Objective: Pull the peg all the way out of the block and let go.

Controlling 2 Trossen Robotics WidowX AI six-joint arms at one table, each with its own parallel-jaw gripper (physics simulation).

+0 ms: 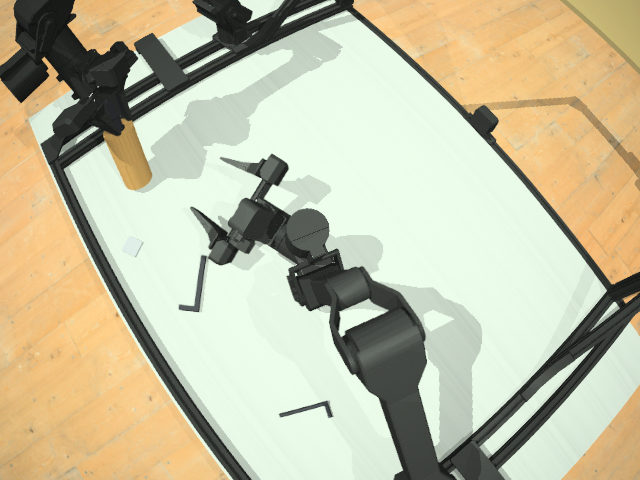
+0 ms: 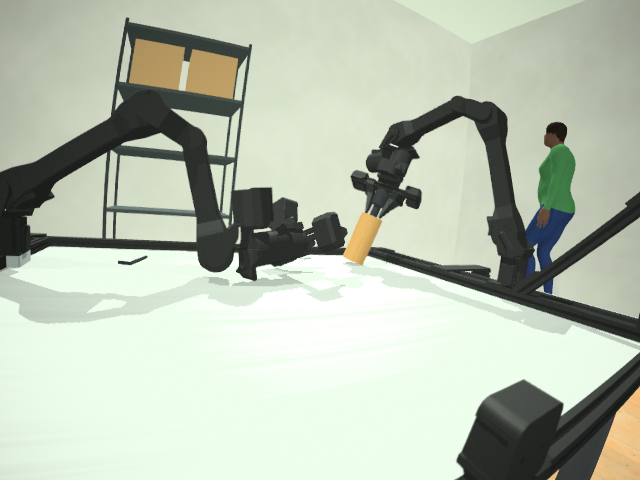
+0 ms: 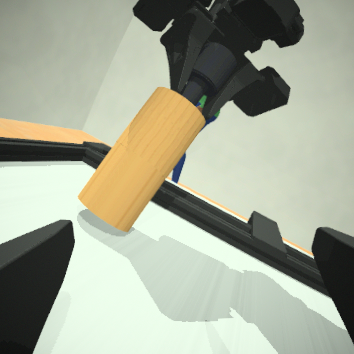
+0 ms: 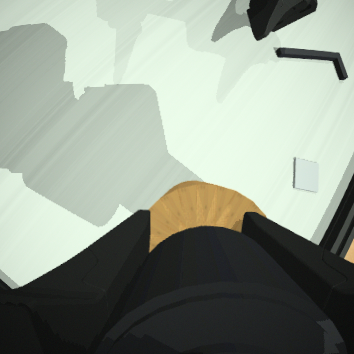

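Pixels of known places: left gripper, fingertip midpoint: [image 1: 205, 182] [image 3: 197, 237]; right gripper, fingertip midpoint: [image 1: 125, 127] [image 2: 372, 215] [image 3: 190, 106] [image 4: 196, 222]; left arm's base at its link origin: [image 2: 5, 252]; right arm's base at its link origin: [image 1: 232, 36] [image 2: 510, 285].
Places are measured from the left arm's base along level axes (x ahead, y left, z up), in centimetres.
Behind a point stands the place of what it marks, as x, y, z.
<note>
A wooden cylinder block [image 1: 128, 157] @[71.8, -0.6, 7.0] [image 2: 363, 238] @[72.4, -3.2, 5.0] [image 3: 140, 161] @[71.3, -1.7, 4.9] [image 4: 200, 201] @[74.0, -3.1, 10.8] stands tilted near the table's edge rail, its lower end at the table top. A dark peg [image 3: 211, 67] @[75.3, -3.0, 14.9] [image 4: 207, 260] @[76.2, -3.9, 16.4] sticks in its upper end. My right gripper [image 1: 114, 125] @[74.8, -2.8, 10.8] [image 2: 379, 209] @[74.8, -2.8, 10.8] [image 3: 190, 106] @[74.8, -2.8, 10.8] [image 4: 196, 222] @[74.8, -2.8, 10.8] is shut on the peg, right above the block. My left gripper [image 1: 209, 185] @[59.3, -8.2, 5.6] [image 3: 197, 237] @[59.3, -8.2, 5.6] is wide open and empty. It lies low over the table, a short way from the block, with its fingers pointing toward it.
Two dark L-shaped marks, one [image 1: 196, 286] @[48.7, 3.2, -1.1] [image 4: 309, 53] @[49.5, 2.0, -1.1] near the left gripper and one [image 1: 309, 409] @[22.3, 2.3, -1.4] farther off, and a small white square [image 1: 132, 246] @[62.3, 7.9, -1.6] [image 4: 306, 174] @[62.4, 7.9, -1.6] lie on the table. A black rail [image 3: 218, 218] @[86.2, -10.3, 0.1] borders it. A shelf rack [image 2: 175, 98] and a person [image 2: 549, 200] stand behind.
</note>
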